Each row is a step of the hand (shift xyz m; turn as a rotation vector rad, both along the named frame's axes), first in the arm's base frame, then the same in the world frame.
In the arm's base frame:
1: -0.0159 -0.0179 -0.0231 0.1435 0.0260 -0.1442
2: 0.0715 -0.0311 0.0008 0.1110 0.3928 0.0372
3: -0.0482 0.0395 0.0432 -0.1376 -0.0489 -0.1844
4: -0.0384 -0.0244 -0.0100 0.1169 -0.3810 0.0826
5: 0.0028 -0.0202 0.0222 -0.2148 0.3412 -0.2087
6: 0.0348 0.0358 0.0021 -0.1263 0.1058 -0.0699
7: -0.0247 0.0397 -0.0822 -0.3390 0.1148 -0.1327
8: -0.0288 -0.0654 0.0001 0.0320 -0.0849 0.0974
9: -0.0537 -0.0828 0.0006 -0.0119 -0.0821 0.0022
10: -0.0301 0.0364 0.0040 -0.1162 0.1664 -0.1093
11: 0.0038 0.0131 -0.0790 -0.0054 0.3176 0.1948
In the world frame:
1: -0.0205 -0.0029 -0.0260 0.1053 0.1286 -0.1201
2: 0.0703 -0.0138 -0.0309 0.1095 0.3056 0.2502
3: -0.0375 -0.0020 0.0659 -0.1760 0.0491 -0.1482
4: -0.0392 -0.0194 -0.0160 0.1398 -0.3315 -0.1903
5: 0.0083 -0.0287 0.0042 -0.2638 0.3594 0.0857
6: 0.0337 0.0325 0.0175 -0.1410 0.1051 0.0329
7: -0.0439 0.0762 -0.0347 -0.3626 0.1161 0.0270
8: -0.0268 -0.0562 -0.0350 0.0554 -0.1198 0.0174
9: -0.0506 -0.0742 -0.0410 -0.0096 -0.0680 -0.0466
10: -0.0290 0.0216 0.0306 -0.1415 0.1780 0.0380
11: -0.0150 0.0578 -0.0535 0.0345 0.1345 0.3458

